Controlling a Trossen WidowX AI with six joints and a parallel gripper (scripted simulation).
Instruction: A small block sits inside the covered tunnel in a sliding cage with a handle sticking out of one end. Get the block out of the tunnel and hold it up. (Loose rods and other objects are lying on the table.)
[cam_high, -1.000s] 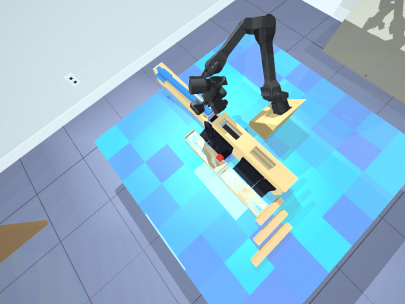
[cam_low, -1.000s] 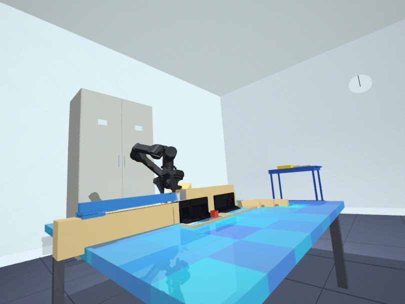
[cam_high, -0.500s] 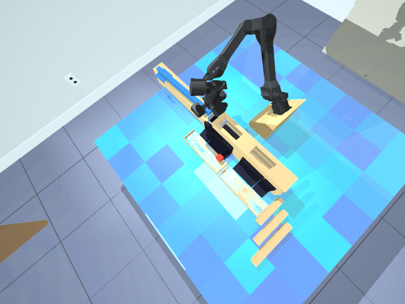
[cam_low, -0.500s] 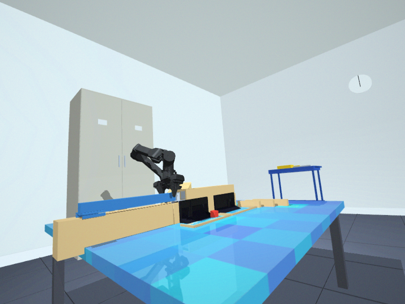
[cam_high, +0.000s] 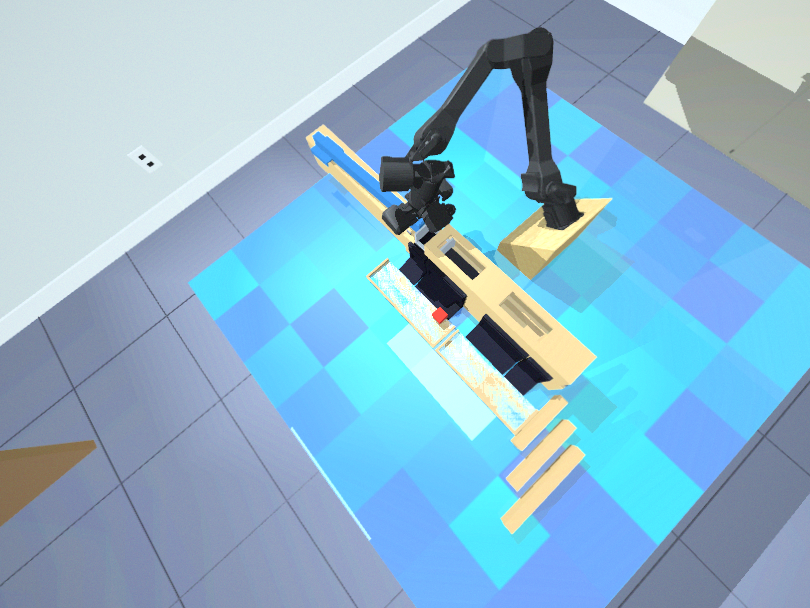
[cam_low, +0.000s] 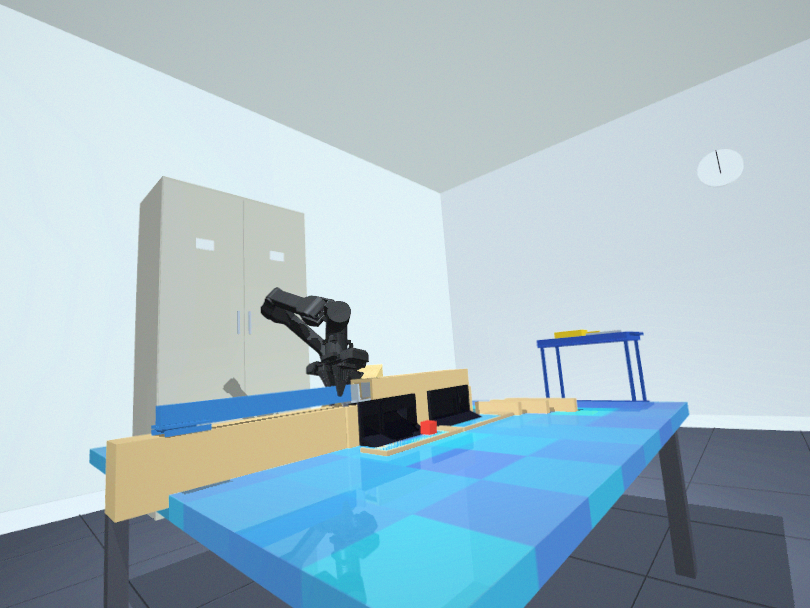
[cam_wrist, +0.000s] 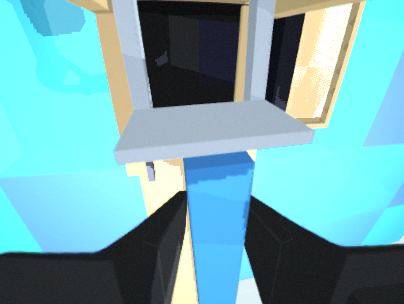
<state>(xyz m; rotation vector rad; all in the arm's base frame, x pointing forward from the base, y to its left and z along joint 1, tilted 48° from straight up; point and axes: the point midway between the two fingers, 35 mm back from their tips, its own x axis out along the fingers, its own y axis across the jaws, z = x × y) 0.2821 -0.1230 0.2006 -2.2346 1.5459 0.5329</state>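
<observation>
Now: the small red block 7 cm ahead of my gripper tip, 23 cm to the left of it and 10 cm below it. The rest, counted from my gripper tip: tan tunnel (1 cm ahead, 7 cm to the left, 5 cm below).
</observation>
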